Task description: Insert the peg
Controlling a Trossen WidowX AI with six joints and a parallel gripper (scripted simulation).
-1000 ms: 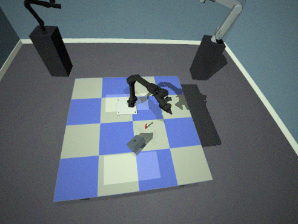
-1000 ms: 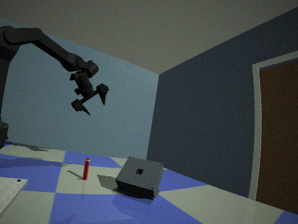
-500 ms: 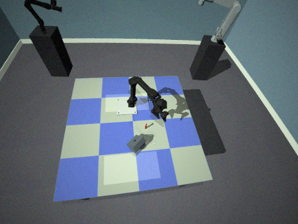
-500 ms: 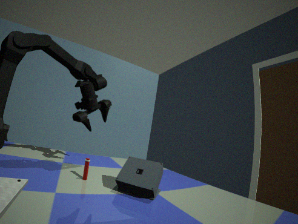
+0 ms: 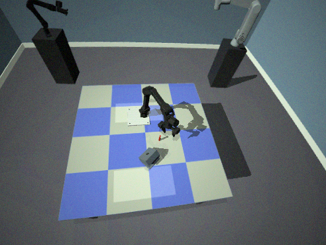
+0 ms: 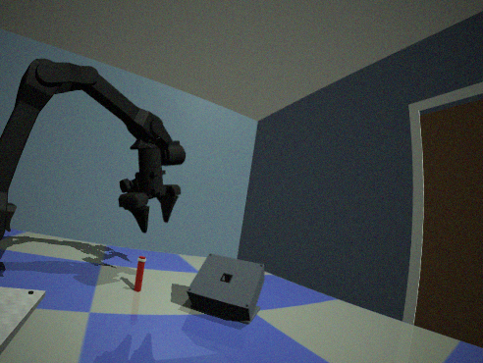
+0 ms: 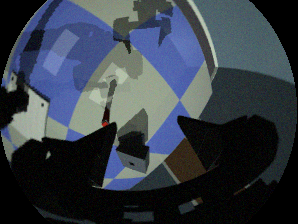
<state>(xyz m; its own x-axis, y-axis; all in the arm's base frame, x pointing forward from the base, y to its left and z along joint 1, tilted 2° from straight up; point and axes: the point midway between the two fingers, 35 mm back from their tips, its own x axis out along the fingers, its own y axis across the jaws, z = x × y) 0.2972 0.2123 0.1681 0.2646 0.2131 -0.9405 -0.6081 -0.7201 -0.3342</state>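
My gripper tip is now 90 mm above the red peg, 70 mm to the left of it and 20 mm past it. The rest, counted from my gripper tip: dark sloped panel block 170 mm to the right, 150 mm ahead, 90 mm below.
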